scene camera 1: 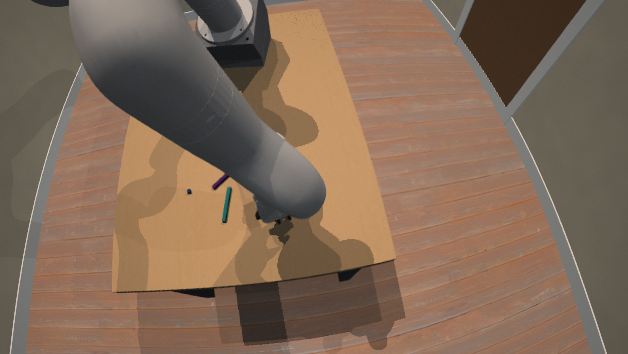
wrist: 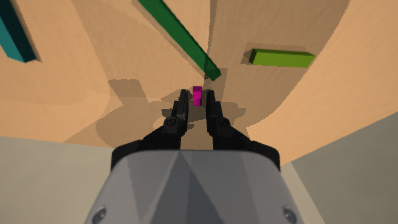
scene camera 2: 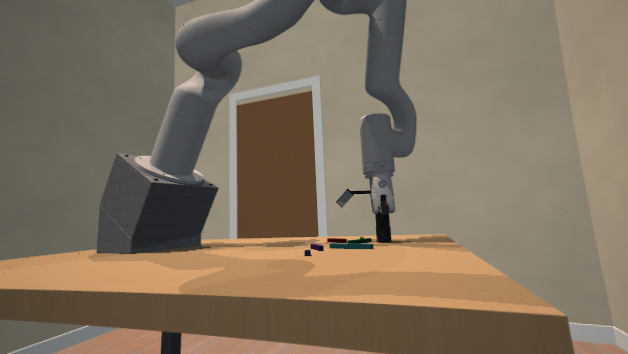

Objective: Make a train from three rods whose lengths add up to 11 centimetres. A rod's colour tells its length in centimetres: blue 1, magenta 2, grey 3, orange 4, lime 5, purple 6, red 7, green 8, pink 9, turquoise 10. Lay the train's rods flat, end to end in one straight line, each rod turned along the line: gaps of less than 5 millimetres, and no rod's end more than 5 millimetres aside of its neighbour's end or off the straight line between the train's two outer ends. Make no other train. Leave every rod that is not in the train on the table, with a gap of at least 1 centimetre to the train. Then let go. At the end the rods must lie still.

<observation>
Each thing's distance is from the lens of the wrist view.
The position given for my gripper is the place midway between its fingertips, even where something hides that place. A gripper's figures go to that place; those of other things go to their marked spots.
my gripper (wrist: 197,99): 14 cm
lime rod (wrist: 269,57): 12 cm
</observation>
